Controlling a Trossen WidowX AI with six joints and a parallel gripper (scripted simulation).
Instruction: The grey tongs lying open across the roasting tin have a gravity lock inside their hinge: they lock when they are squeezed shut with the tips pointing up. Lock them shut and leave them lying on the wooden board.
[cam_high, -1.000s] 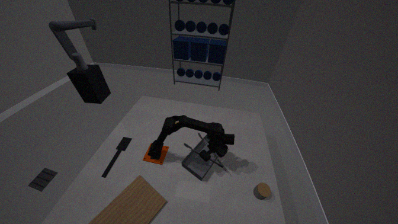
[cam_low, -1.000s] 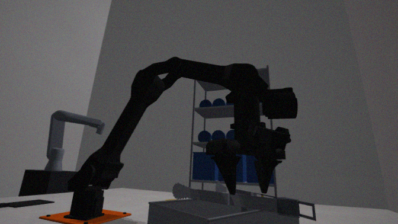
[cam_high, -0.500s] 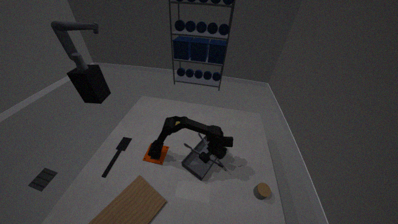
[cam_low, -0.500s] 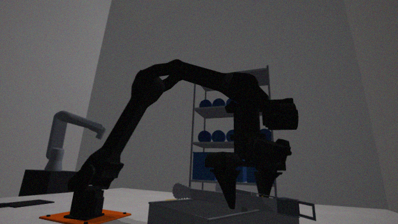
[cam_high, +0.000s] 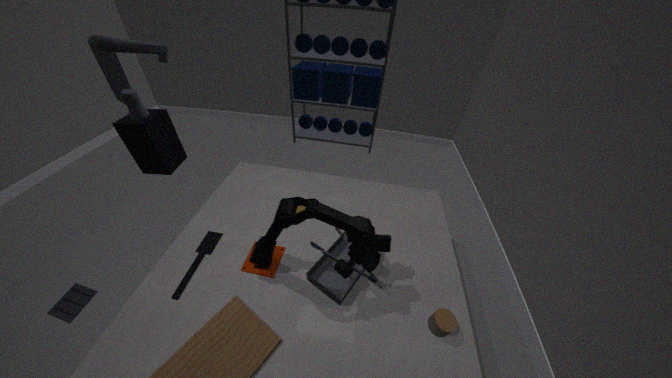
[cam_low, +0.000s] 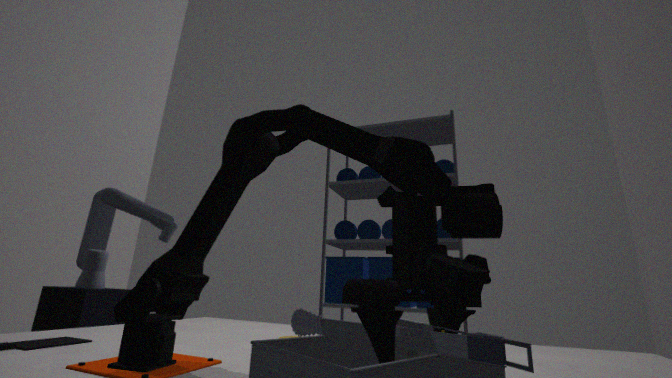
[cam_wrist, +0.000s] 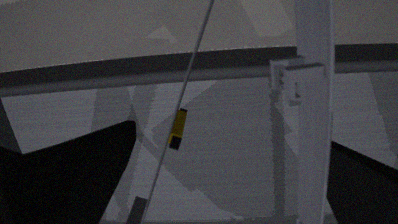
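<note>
My gripper tip is 3 cm to the right of the grey roasting tin and 3 cm past it. The rest, counted from my gripper tip: yellow piece: 4 cm above, 3 cm ahead; yellow disc: 32 cm to the left, 26 cm behind, 2 cm below; wooden board: 45 cm behind, 36 cm to the right, 2 cm below.
</note>
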